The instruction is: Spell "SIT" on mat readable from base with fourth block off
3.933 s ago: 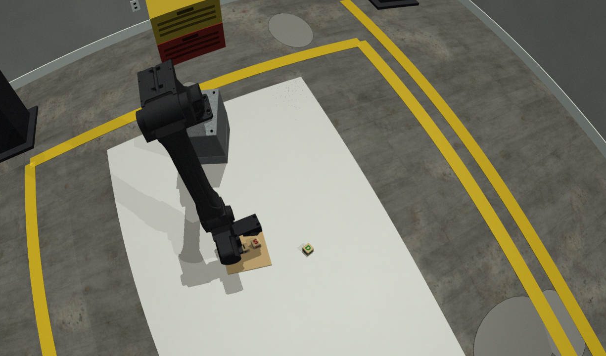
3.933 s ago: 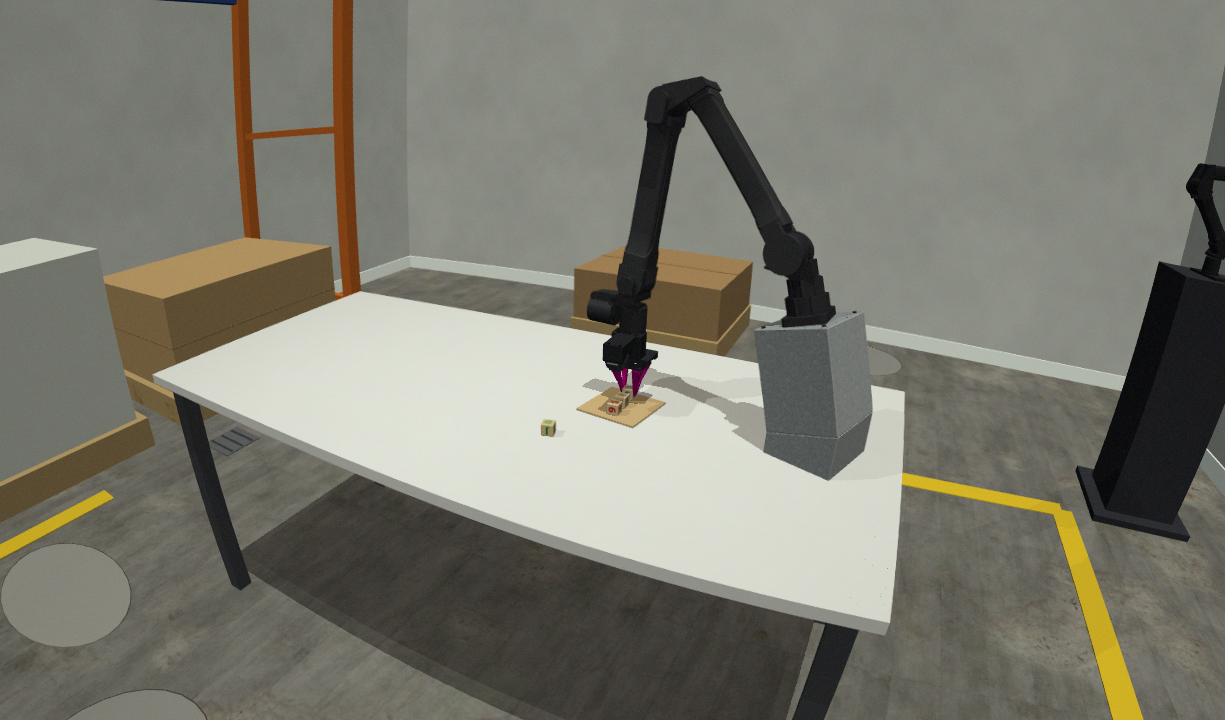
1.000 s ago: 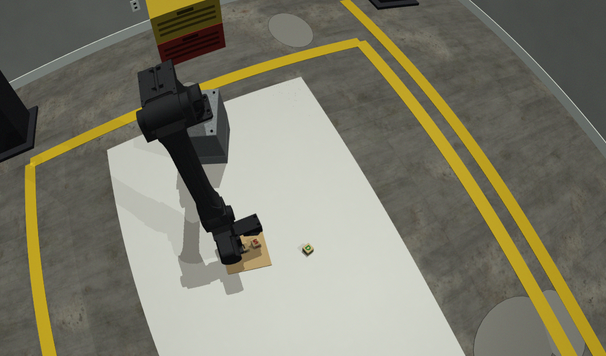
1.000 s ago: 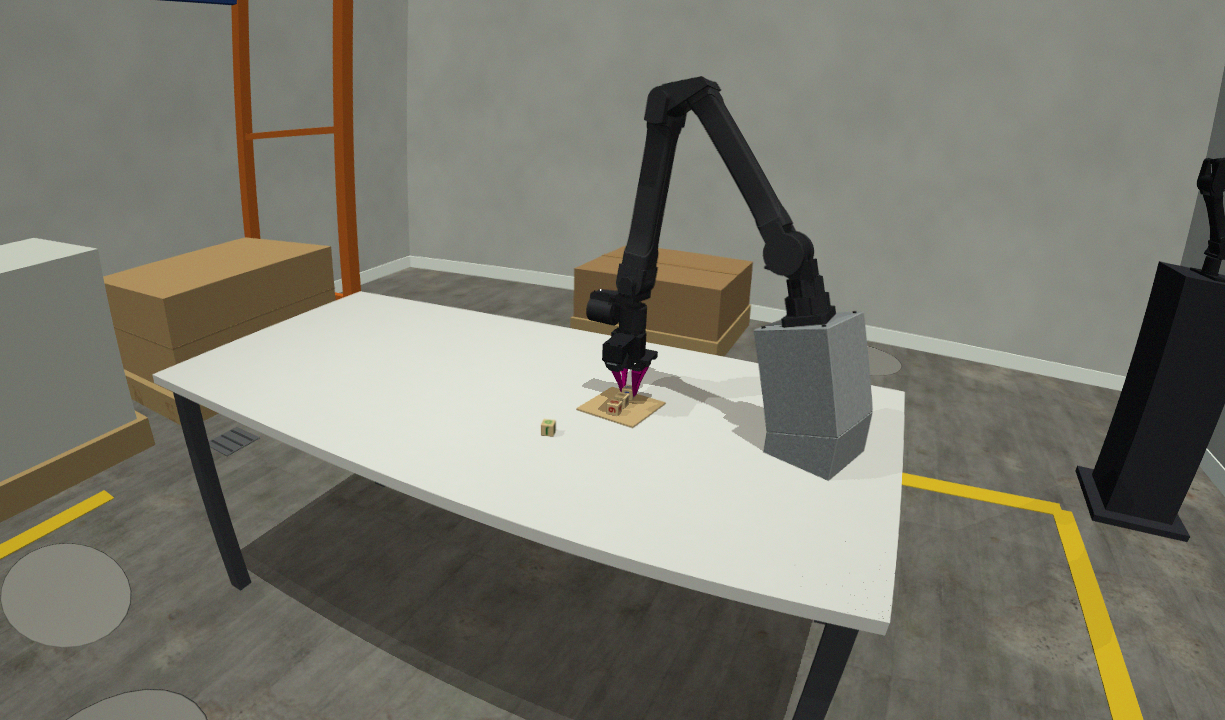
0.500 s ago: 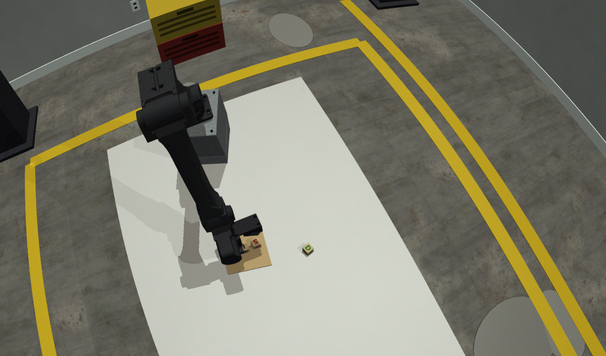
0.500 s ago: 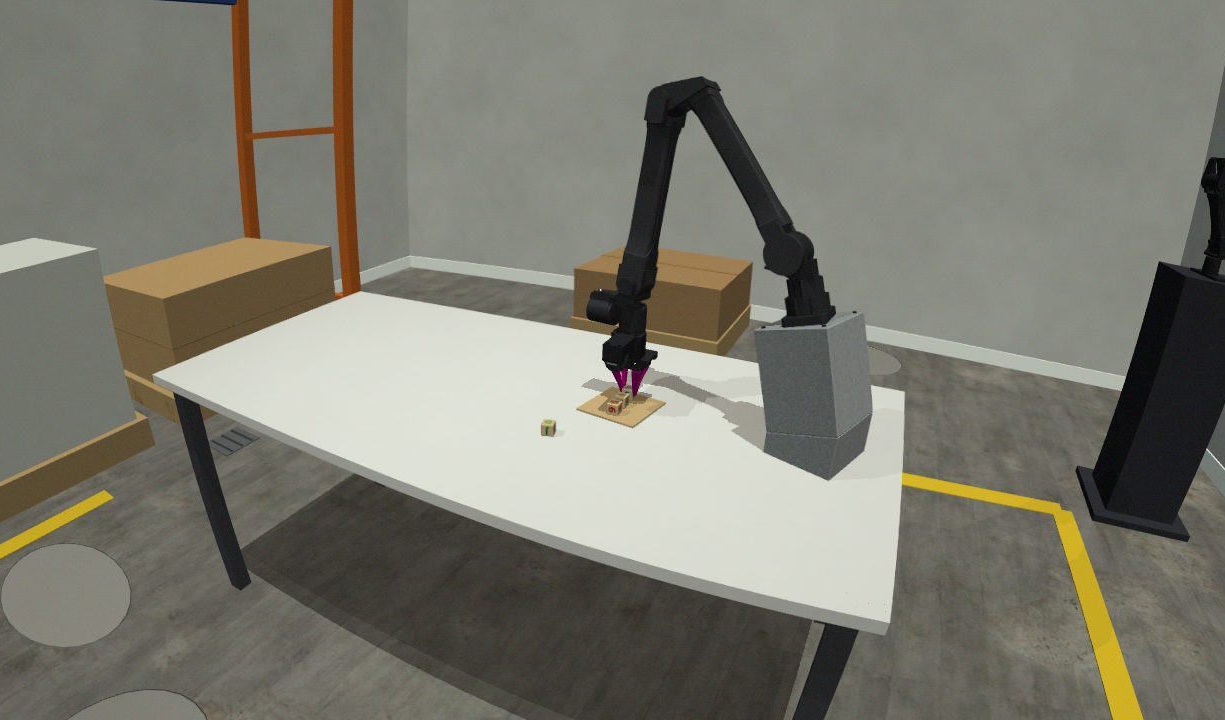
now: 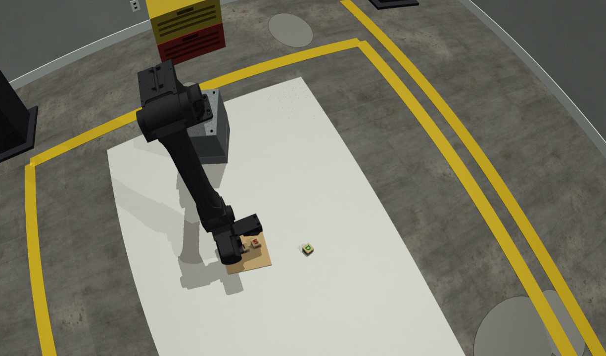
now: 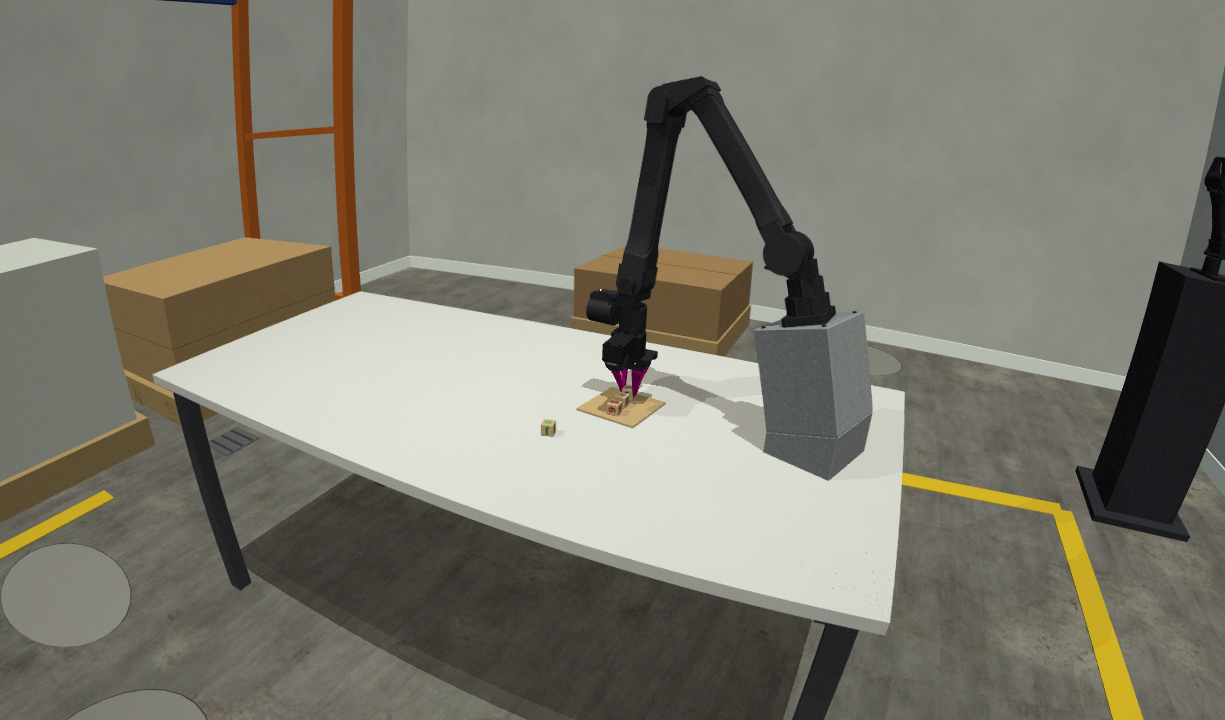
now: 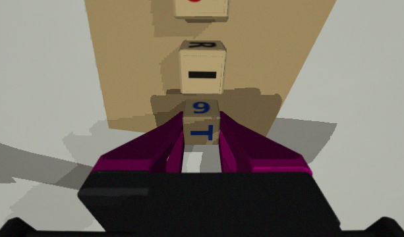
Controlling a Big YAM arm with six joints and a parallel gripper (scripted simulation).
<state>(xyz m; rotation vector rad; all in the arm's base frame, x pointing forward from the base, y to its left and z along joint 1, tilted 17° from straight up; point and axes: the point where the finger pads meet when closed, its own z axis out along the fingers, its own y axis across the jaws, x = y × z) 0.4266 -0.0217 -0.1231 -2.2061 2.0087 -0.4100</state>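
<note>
My hand is right at the T block. The rest, counted from my hand: S block (8 cm to the left, 1 cm behind); I block (4 cm to the left); tan mat (4 cm to the left, 2 cm below).
</note>
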